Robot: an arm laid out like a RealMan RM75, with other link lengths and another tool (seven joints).
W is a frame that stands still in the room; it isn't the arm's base.
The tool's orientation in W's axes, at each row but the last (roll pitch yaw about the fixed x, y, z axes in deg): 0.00 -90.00 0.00; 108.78 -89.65 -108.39; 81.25 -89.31 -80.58; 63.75 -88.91 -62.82; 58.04 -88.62 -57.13; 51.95 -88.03 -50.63; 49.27 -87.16 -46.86; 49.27 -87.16 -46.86; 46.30 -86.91 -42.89; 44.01 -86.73 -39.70; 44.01 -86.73 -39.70
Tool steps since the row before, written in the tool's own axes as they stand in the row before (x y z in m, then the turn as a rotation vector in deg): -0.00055 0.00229 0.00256 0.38 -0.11 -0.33; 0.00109 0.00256 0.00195 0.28 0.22 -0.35; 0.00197 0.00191 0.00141 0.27 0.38 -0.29; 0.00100 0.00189 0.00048 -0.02 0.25 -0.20; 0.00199 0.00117 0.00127 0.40 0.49 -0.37; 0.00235 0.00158 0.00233 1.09 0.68 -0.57; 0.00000 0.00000 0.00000 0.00 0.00 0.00; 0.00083 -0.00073 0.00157 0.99 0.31 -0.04; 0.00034 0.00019 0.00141 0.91 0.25 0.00; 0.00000 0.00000 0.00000 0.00 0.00 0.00; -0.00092 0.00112 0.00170 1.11 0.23 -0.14
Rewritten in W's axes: -0.00256 0.00229 -0.00055 0.33 -0.11 0.38; -0.00197 0.00254 0.00110 0.35 0.22 0.28; -0.00143 0.00187 0.00200 0.29 0.38 0.27; -0.00050 0.00186 0.00104 0.20 0.25 -0.02; -0.00126 0.00111 0.00203 0.37 0.49 0.41; -0.00231 0.00146 0.00244 0.58 0.66 1.10; 0.00000 0.00000 0.00000 0.00 0.00 0.00; -0.00151 -0.00083 0.00085 0.06 0.28 1.00; -0.00140 0.00009 0.00040 0.02 0.22 0.92; 0.00000 0.00000 0.00000 0.00 0.00 0.00; -0.00182 0.00102 -0.00080 0.17 0.20 1.11
